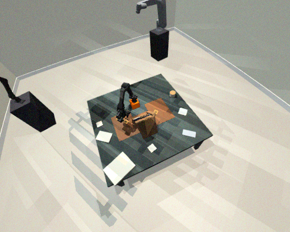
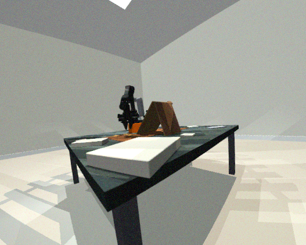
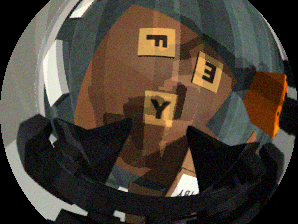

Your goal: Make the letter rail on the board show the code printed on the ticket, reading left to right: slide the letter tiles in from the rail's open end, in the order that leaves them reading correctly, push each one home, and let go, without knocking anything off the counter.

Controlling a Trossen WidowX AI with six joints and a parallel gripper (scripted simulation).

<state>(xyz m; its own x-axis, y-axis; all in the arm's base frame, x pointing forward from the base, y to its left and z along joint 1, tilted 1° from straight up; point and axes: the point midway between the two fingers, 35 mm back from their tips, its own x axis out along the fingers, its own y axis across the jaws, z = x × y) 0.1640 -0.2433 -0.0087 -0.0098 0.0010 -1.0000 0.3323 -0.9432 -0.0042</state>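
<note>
Right now my gripper tip is 12 cm to the right of the white ticket, 10 cm short of it and 4 cm below it. Round my gripper tip: yellow letter tile 40 cm to the left, 11 cm ahead, 5 cm below; then flat white slab 33 cm to the right, 4 cm below, 3 cm ahead; then mat 21 cm to the left, 5 cm below, 4 cm ahead.
</note>
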